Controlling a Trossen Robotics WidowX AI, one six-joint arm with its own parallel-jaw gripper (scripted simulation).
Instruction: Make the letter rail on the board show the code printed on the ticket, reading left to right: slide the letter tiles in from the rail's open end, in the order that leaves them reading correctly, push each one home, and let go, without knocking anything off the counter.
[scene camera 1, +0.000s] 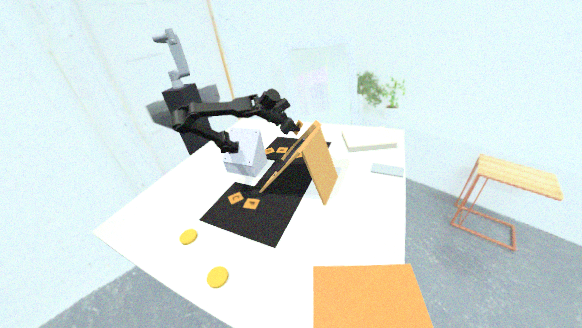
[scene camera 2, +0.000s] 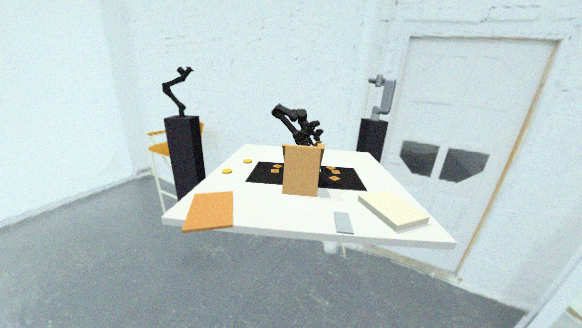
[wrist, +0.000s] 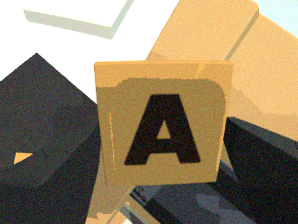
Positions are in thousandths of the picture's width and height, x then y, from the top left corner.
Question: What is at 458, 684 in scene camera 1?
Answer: A black mat.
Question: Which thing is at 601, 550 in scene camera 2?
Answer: A black mat.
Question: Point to my gripper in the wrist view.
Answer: At 549, 574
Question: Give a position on a cream block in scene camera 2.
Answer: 681, 651
